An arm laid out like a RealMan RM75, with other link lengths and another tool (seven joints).
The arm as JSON. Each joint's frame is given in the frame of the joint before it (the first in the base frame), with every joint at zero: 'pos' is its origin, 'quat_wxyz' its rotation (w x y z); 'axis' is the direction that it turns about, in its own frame. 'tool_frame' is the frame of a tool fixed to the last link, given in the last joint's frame.
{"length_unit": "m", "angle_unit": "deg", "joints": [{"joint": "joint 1", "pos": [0.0, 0.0, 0.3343], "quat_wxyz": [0.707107, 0.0, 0.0, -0.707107], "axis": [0.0, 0.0, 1.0]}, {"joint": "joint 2", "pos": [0.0, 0.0, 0.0], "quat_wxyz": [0.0, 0.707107, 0.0, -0.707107], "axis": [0.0, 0.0, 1.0]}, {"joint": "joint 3", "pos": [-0.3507, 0.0, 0.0], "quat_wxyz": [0.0, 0.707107, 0.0, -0.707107], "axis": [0.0, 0.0, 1.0]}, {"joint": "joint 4", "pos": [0.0, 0.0, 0.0], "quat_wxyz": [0.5, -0.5, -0.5, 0.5], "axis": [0.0, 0.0, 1.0]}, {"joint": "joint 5", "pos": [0.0, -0.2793, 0.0], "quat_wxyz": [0.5, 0.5, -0.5, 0.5], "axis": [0.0, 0.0, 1.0]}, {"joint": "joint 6", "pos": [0.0, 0.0, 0.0], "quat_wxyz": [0.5, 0.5, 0.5, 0.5], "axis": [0.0, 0.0, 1.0]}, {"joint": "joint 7", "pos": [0.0, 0.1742, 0.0], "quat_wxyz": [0.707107, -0.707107, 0.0, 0.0], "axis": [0.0, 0.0, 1.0]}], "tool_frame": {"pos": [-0.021, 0.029, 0.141], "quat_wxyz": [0.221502, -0.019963, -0.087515, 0.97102]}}
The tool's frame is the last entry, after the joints.
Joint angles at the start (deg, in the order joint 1, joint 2, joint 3, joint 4, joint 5, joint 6, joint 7):
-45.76, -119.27, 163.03, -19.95, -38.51, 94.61, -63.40
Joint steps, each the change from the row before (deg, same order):
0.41, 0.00, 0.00, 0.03, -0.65, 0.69, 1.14
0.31, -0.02, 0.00, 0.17, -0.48, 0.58, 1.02
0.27, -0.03, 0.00, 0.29, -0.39, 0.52, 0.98
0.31, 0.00, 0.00, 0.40, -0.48, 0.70, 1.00
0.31, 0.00, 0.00, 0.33, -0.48, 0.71, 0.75
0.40, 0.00, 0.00, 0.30, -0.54, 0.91, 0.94
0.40, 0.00, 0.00, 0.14, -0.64, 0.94, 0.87
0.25, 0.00, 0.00, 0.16, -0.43, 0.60, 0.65
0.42, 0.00, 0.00, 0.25, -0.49, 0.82, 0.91
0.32, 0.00, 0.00, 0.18, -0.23, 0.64, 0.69
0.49, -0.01, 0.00, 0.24, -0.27, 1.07, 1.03
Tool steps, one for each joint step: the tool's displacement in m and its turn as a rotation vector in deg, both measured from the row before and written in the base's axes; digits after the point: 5 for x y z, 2 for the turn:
0.00006, -0.00261, 0.00408, 1.04, -0.24, -0.67
0.00104, -0.00267, 0.00245, 0.78, -0.25, -0.68
0.00161, -0.00282, 0.00146, 0.64, -0.28, -0.68
0.00231, -0.00348, 0.00209, 0.66, -0.49, -0.80
0.00188, -0.00333, 0.00235, 0.54, -0.57, -0.65
0.00171, -0.00425, 0.00317, 0.71, -0.59, -0.79
0.00112, -0.00381, 0.00429, 0.85, -0.58, -0.71
0.00107, -0.00254, 0.00269, 0.60, -0.39, -0.51
0.00072, -0.00409, 0.00318, 0.76, -0.49, -0.65
0.00044, -0.00353, 0.00184, 0.48, -0.29, -0.53
0.00081, -0.00594, 0.00265, 0.67, -0.43, -0.87

